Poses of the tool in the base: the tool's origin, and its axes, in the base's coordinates. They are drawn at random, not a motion.
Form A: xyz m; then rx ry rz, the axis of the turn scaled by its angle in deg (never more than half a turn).
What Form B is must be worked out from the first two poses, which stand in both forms.
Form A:
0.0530 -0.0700 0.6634 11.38 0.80 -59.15
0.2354 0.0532 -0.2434 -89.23 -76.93 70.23
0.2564 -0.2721 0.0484 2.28 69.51 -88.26
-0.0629 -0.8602 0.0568 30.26 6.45 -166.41
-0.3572 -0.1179 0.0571 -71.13 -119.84 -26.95
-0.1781 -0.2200 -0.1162 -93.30 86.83 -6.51
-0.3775 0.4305 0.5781 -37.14 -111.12 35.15
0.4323 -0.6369 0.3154 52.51 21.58 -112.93
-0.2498 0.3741 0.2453 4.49 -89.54 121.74
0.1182 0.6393 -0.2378 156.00 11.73 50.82
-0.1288 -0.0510 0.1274 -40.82 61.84 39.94
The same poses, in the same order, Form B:
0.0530 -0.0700 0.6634 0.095 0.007 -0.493 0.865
0.2354 0.0532 -0.2434 -0.606 -0.522 0.477 0.365
0.2564 -0.2721 0.0484 0.017 0.514 -0.653 0.557
-0.0629 -0.8602 0.0568 0.178 0.038 -0.979 0.094
-0.3572 -0.1179 0.0571 -0.474 -0.798 -0.179 0.326
-0.1781 -0.2200 -0.1162 -0.656 0.611 -0.046 0.441
-0.3775 0.4305 0.5781 -0.266 -0.796 0.252 0.482
0.4323 -0.6369 0.3154 0.371 0.152 -0.797 0.451
-0.2498 0.3741 0.2453 0.029 -0.574 0.780 0.249
0.1182 0.6393 -0.2378 0.940 0.071 0.306 0.135
-0.1288 -0.0510 0.1274 -0.325 0.492 0.318 0.742

